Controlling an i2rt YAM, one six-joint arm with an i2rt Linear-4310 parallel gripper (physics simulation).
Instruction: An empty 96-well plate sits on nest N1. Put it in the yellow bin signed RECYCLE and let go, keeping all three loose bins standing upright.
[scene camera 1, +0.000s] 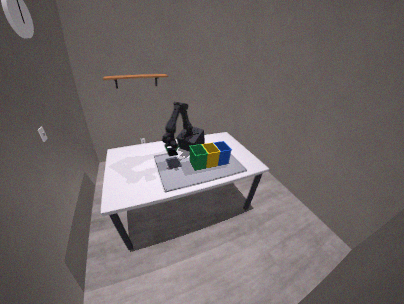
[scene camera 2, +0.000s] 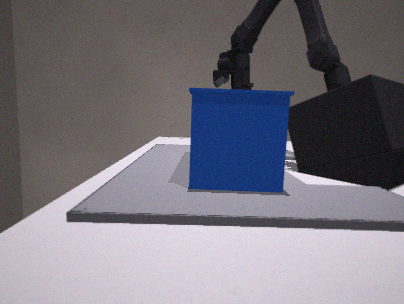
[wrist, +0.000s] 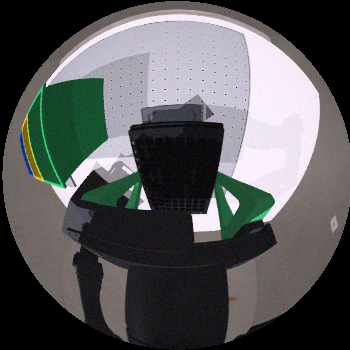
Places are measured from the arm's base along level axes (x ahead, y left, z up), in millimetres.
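Pixels of known places: gripper, fingertip midpoint: (scene camera 1: 171, 152) (wrist: 177, 174); arm's base at its link origin: (scene camera 1: 190, 133) (scene camera 2: 342, 96).
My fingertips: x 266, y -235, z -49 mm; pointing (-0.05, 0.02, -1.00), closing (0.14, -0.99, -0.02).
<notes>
Ahead of a thing's pixels: the offset from my fingertips to its top centre. Level surfaces: height alone.
A black 96-well plate {dx -5, dy -1, dz +11 mm} (scene camera 1: 172, 152) (wrist: 177, 155) is between the green fingers of my gripper (scene camera 1: 171, 148) (wrist: 177, 174), which is shut on its two sides. The plate hangs above the grey nest N1 {dx -18, dy +13, dz -132 mm} (scene camera 1: 173, 163) (wrist: 149, 114), which it partly covers in the wrist view. The yellow bin {dx +38, dy +379, dz +32 mm} (scene camera 1: 212, 157) (wrist: 31, 152) stands upright between the green bin {dx +50, dy +250, dz +32 mm} (scene camera 1: 199, 160) (wrist: 75, 115) and the blue bin {dx +25, dy +509, dz +32 mm} (scene camera 1: 224, 155) (scene camera 2: 240, 142) (wrist: 25, 161). My gripper and the plate are left of the green bin in scene camera 1. In scene camera 2 the blue bin hides the fingers, the plate and the other bins.
The bins and nest stand on a grey perforated board {dz -148 mm} (scene camera 1: 200, 180) (scene camera 2: 125, 202) (wrist: 200, 45) on the white table {dz -161 mm} (scene camera 1: 130, 187) (scene camera 2: 150, 265) (wrist: 280, 95). A large black box (scene camera 1: 194, 136) (scene camera 2: 350, 130) stands at the arm's base, behind the bins in scene camera 1.
</notes>
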